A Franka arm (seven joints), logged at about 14 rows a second.
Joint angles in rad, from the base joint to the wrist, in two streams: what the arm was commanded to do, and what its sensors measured. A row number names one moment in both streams.
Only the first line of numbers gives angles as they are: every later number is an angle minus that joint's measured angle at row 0.
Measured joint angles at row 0: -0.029 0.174 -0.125 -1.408 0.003 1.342 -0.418
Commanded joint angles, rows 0 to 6: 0.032 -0.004 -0.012 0.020 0.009 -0.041 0.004; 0.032 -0.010 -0.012 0.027 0.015 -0.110 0.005; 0.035 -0.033 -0.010 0.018 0.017 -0.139 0.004; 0.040 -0.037 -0.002 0.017 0.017 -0.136 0.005; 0.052 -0.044 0.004 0.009 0.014 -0.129 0.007; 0.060 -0.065 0.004 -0.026 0.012 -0.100 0.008; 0.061 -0.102 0.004 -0.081 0.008 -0.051 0.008
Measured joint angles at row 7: 0.046 -0.034 0.006 0.005 0.006 -0.106 0.000
